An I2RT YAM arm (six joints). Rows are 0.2 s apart.
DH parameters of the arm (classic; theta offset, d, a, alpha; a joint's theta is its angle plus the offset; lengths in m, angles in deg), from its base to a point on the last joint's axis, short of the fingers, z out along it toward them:
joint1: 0 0.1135 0.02 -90
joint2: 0 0 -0.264 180
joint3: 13.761 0 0.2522 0
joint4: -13.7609 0 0.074 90
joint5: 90 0 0 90
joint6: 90 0.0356 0 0
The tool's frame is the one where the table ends.
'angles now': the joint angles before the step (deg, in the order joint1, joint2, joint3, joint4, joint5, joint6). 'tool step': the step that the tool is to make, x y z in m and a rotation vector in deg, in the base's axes. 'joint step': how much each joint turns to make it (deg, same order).
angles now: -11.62 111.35 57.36 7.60 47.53 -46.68
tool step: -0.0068 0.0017 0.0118 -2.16 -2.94 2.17
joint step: 0.01 -3.19 -3.38 6.31 -0.52 -3.82
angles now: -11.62 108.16 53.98 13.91 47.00 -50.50
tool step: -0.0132 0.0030 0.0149 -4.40 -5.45 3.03
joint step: 0.00 -4.37 -6.11 12.60 -0.65 -6.36
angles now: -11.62 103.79 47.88 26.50 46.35 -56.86
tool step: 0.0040 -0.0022 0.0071 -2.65 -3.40 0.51
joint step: -0.20 0.35 -0.19 6.54 0.21 -2.93
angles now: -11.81 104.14 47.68 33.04 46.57 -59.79
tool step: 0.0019 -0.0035 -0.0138 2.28 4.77 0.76
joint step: -0.60 1.95 1.22 -4.92 -1.76 0.72
